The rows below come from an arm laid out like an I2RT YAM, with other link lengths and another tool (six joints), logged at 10 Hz.
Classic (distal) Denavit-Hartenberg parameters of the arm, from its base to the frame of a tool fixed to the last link. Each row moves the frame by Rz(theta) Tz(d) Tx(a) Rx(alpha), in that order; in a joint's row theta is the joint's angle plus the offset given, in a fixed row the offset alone. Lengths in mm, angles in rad.
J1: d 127.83, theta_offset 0, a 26, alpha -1.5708
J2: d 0, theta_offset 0, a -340.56, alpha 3.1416
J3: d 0, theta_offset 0.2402, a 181.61, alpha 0
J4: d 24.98, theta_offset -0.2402, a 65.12, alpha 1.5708
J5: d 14.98, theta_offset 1.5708, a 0, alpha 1.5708
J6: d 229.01, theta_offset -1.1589, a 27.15, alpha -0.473
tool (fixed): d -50, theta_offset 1.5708, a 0, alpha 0
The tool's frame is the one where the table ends.
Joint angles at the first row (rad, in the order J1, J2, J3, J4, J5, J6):
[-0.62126 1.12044 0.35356 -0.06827 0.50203 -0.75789]
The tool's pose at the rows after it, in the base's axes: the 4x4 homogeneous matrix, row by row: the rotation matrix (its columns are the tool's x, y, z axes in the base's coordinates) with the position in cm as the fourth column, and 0 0 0 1 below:
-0.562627, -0.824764, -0.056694, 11.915; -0.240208, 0.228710, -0.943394, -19.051; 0.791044, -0.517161, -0.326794, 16.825; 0, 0, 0, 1
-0.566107, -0.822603, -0.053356, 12.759; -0.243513, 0.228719, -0.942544, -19.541; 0.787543, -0.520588, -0.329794, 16.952; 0, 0, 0, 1
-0.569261, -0.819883, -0.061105, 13.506; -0.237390, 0.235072, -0.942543, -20.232; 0.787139, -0.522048, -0.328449, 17.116; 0, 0, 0, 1
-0.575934, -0.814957, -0.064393, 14.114; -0.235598, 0.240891, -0.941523, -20.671; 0.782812, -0.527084, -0.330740, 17.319; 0, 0, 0, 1
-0.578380, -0.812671, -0.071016, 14.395; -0.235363, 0.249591, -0.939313, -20.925; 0.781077, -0.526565, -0.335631, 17.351; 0, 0, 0, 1
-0.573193, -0.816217, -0.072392, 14.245; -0.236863, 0.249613, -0.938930, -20.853; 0.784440, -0.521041, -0.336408, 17.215; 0, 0, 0, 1
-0.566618, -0.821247, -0.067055, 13.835; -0.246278, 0.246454, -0.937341, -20.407; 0.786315, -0.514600, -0.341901, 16.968; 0, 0, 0, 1
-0.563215, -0.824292, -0.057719, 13.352; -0.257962, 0.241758, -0.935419, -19.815; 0.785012, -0.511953, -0.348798, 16.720; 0, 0, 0, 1
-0.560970, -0.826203, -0.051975, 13.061; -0.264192, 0.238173, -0.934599, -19.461; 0.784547, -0.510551, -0.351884, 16.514; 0, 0, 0, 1
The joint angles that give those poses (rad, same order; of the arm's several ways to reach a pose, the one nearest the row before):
[-0.62122 1.15018 0.36957 -0.05202 0.49396 -0.75243]
[-0.62045 1.18690 0.38268 -0.02753 0.48938 -0.74930]
[-0.62123 1.22682 0.39992 -0.00586 0.49504 -0.74300]
[-0.62036 1.25158 0.41846 -0.00001 0.49546 -0.73312]
[-0.62052 1.26782 0.43095 -0.00310 0.49679 -0.72345]
[-0.62127 1.26666 0.42658 -0.00426 0.49772 -0.72679]
[-0.62113 1.24959 0.41434 -0.01507 0.49138 -0.73210]
[-0.62123 1.22425 0.39852 -0.02749 0.48040 -0.73692]
[-0.62048 1.21013 0.38509 -0.02929 0.47494 -0.74003]

